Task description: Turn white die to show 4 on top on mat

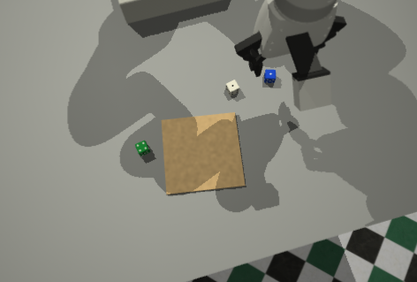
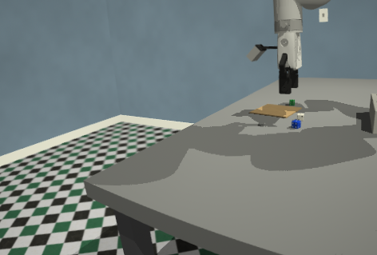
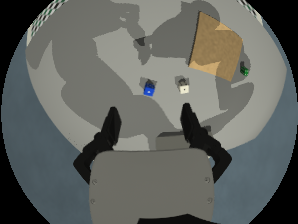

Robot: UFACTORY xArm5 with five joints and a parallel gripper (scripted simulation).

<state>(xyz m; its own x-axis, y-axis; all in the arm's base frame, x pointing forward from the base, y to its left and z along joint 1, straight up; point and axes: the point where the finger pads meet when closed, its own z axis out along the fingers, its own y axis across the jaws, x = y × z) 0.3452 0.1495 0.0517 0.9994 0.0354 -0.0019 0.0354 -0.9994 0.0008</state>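
The white die is 110 mm below my hand, 80 mm to the right of it and 20 mm behind it. From my hand the other things lie so: green die: 270 mm to the right, 110 mm below, 60 mm ahead; then blue die: 110 mm below, 20 mm behind; then tan mat: 160 mm to the right, 110 mm below, 90 mm ahead.
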